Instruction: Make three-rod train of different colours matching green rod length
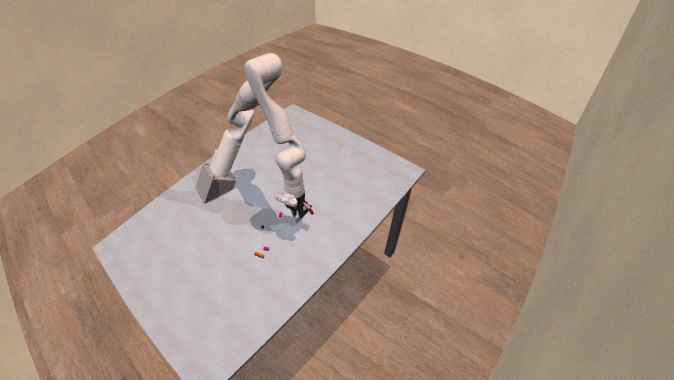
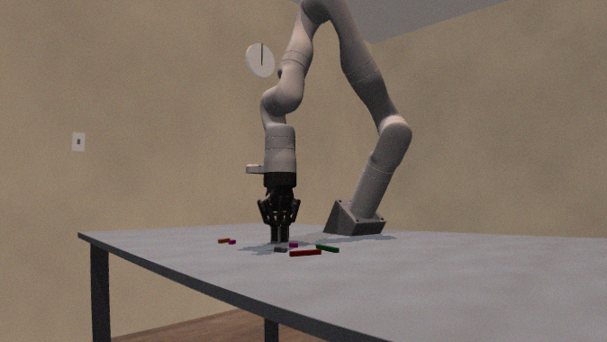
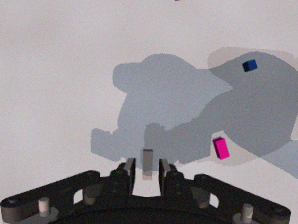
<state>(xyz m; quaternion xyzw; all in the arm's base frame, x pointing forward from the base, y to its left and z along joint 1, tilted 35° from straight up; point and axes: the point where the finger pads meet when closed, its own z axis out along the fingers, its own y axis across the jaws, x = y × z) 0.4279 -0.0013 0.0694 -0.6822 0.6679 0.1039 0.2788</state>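
My hand is 30 mm above the grey rod. The rest, counted from my hand: red rod: 70 mm to the left, 30 mm below; green rod: 80 mm behind, 70 mm to the left, 30 mm below; blue rod: 100 mm behind, 120 mm to the right, 30 mm below.
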